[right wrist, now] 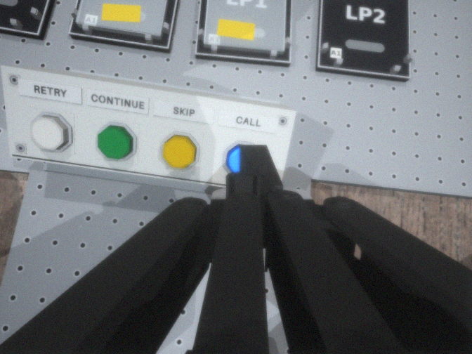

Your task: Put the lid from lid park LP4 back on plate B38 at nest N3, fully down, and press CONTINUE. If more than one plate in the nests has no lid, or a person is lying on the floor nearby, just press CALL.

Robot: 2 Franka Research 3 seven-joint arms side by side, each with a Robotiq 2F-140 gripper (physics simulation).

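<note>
The blue CALL button [233, 159] is at the right end of the white button panel [207, 172], and its visible part looks bright blue. My right gripper [252, 166] is shut and empty. Its fingertips cover the right part of the CALL button; whether they touch it cannot be told. The green CONTINUE button [115, 141] is further left on the panel. Lid park LP4, plate B38 and nest N3 cannot be made out in the right wrist view. My left gripper is not in view.
The white RETRY button [49, 132] and yellow SKIP button [179, 151] are on the same panel. Behind it, lid park LP1 [242, 58] bears a clear lid with a yellow label [236, 29]. Black lid park LP2 [365, 30] is to its right. Another yellow-labelled lid [121, 12] is left of LP1.
</note>
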